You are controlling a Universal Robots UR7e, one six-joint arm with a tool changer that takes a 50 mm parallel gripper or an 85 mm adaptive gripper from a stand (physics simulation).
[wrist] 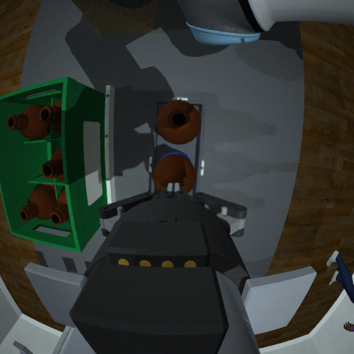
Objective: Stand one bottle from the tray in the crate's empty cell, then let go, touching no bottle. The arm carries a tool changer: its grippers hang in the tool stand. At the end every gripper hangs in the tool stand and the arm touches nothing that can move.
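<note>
The green crate (89,107) stands at the left and holds several brown bottles, among them one bottle (37,200) at its near end. Its middle left cell looks empty. The narrow tray (200,145) at the centre holds one upright bottle (179,135) at its far end. A second bottle (172,167), with a blue arc at its far side, stands nearer. My gripper (173,188) is shut, its fingertips almost together, with no bottle visible between them. The fingertips overlap the second bottle's near part in this view and hide its mouth. The tray's near end is hidden behind the gripper.
A pale upright strip (109,150) stands between crate and tray. A speckled tan block (122,17) is at the top. The arm (300,11), with a light blue joint cap (225,36), crosses the top right. Pale panels (282,300) (55,295) flank the gripper below.
</note>
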